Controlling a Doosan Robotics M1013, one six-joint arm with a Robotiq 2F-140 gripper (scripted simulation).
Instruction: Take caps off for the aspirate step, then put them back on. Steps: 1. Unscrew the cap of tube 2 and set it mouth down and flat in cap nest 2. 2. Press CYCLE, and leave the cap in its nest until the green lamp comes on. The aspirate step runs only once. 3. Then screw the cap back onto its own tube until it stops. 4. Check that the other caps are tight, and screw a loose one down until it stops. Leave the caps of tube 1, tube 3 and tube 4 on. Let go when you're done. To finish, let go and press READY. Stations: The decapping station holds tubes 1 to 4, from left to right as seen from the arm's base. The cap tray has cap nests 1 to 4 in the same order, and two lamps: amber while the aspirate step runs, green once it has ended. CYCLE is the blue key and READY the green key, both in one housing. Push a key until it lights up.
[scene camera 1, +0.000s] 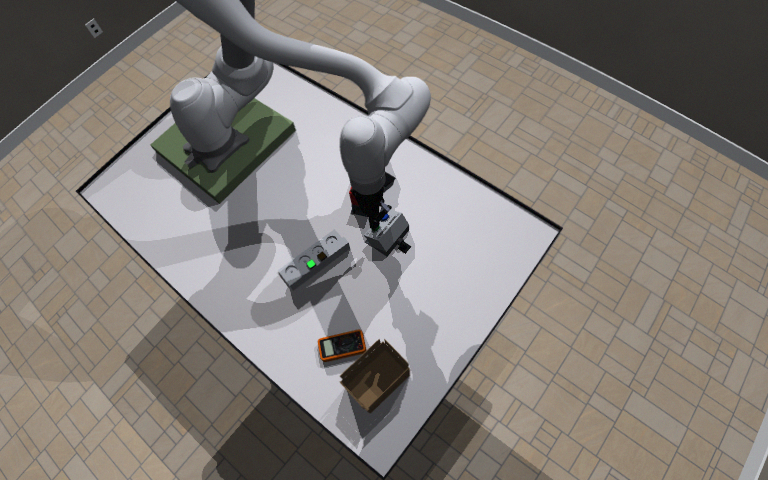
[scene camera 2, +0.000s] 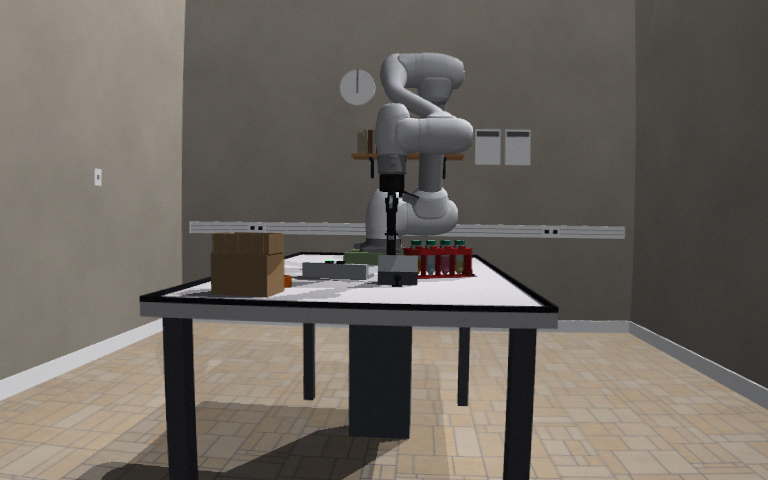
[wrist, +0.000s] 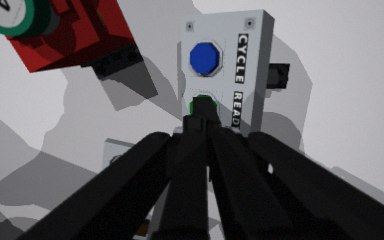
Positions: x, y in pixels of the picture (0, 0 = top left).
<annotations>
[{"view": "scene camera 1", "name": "my gripper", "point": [374, 226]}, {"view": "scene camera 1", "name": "cardboard box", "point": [376, 377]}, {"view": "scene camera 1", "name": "grey key housing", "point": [391, 231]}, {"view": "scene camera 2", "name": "my gripper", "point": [391, 257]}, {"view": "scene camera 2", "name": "cardboard box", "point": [242, 264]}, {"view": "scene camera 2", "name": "grey key housing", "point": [397, 270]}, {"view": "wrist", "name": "my gripper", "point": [201, 112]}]
</annotations>
